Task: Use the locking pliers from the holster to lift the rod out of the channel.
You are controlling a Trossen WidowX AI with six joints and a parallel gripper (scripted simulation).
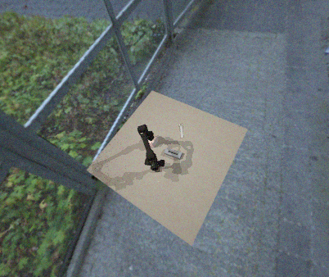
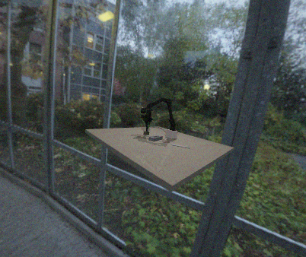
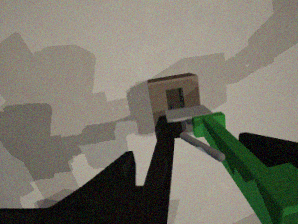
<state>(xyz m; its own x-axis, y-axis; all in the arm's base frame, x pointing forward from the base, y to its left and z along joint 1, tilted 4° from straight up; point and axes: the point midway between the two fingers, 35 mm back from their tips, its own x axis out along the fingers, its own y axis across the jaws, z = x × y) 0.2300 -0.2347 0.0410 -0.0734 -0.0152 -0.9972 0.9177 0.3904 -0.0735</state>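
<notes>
Now: the grey block 60 mm ahead of my gripper tip, 220 mm to the left of it and 90 mm below it. Round my gripper tip: white bar: 20 mm behind, 540 mm to the left, 110 mm below; then dark holster: 10 mm to the right, 100 mm below; then dark rod: 60 mm ahead, 220 mm to the left, 100 mm below.
</notes>
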